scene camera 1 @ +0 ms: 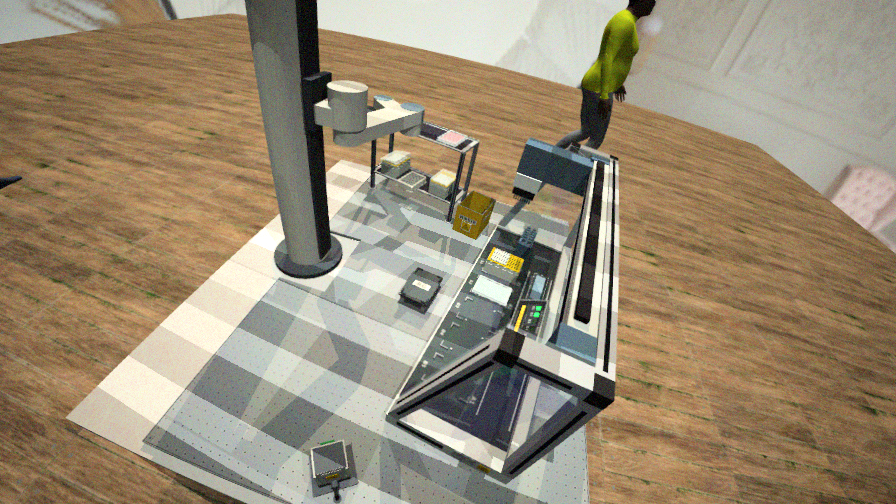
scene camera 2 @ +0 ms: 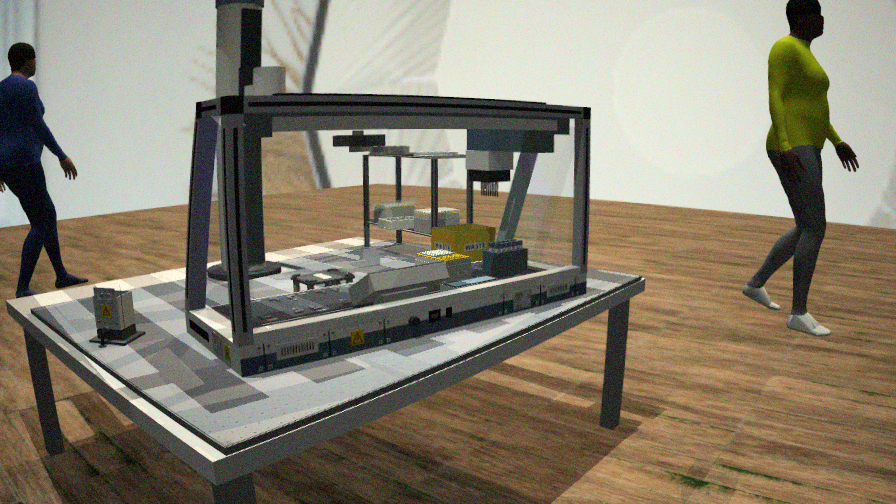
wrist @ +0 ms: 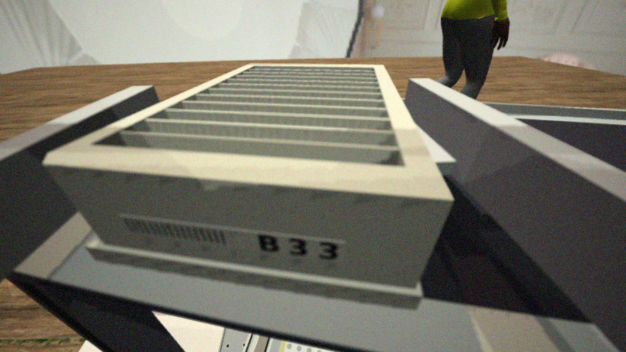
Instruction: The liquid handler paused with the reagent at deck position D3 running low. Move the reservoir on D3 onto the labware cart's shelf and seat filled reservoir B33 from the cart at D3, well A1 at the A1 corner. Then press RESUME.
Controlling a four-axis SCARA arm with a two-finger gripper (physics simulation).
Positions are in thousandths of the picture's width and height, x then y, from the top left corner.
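Note:
My gripper (wrist: 456, 297), visible. Cart shelf (wrist: 100, 734), visible too.

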